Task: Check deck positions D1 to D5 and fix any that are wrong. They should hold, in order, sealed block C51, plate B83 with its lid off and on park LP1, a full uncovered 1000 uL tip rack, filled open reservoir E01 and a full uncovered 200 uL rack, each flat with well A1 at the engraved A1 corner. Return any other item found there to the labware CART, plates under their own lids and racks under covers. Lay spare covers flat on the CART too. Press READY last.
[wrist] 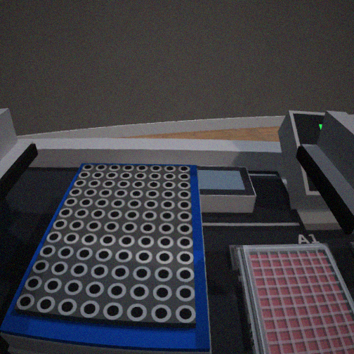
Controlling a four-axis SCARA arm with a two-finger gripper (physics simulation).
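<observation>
A tip rack with a dark top, rows of ringed round openings and a blue rim fills the left and middle of the wrist view. It is uncovered and looks level. A clear-rimmed plate with pink square wells lies to its right, partly cut off by the lower edge; whether it has a lid on I cannot tell. The engraved A1 mark shows behind the plate's far edge. My gripper is open and empty, its fingers at the left and right edges, with the rack in view between and below them. Position numbers do not show.
A low pale box with a light blue top stands behind the rack, to the right. The status panel, seen at a steep angle with one green lamp visible, stands at the right behind the plate. A pale raised wall runs along the back.
</observation>
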